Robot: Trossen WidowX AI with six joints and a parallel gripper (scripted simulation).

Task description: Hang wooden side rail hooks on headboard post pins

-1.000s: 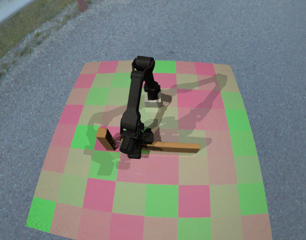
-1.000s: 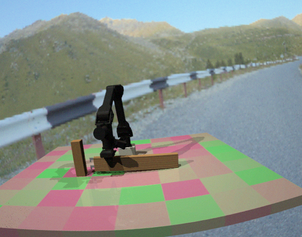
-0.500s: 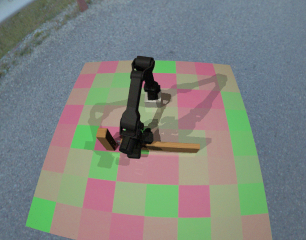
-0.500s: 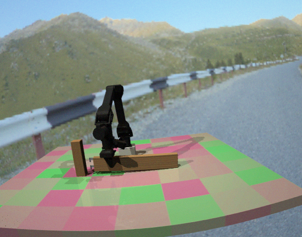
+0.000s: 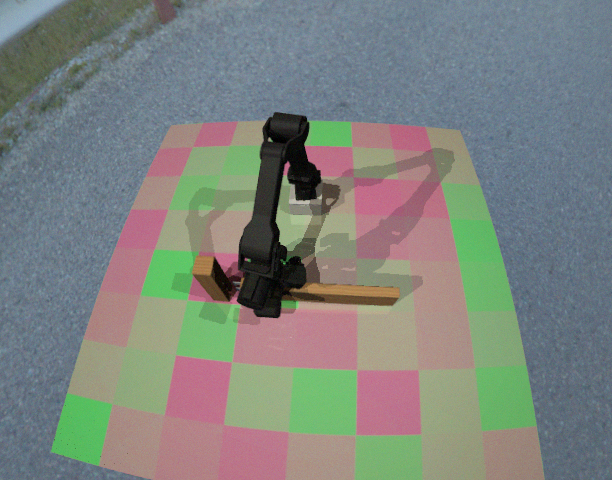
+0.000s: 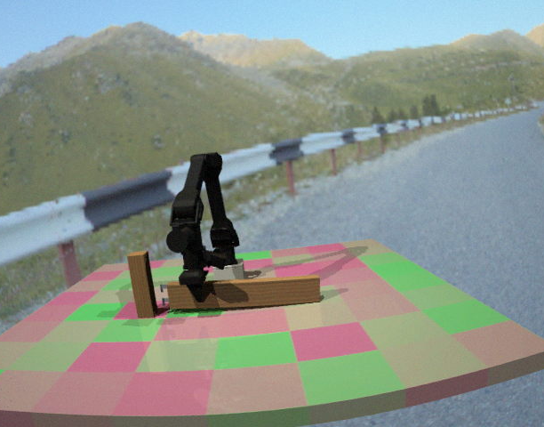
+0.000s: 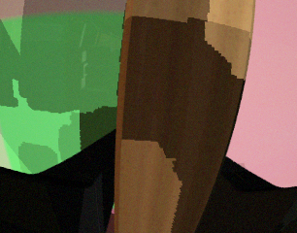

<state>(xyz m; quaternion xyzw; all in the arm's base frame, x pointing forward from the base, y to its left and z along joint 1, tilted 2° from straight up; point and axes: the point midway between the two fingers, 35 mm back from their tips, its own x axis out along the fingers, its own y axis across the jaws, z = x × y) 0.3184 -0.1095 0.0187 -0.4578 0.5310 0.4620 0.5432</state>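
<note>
The headboard post lies 15 cm to the right of my gripper tip, 4 cm above it and 2 cm behind it.
</note>
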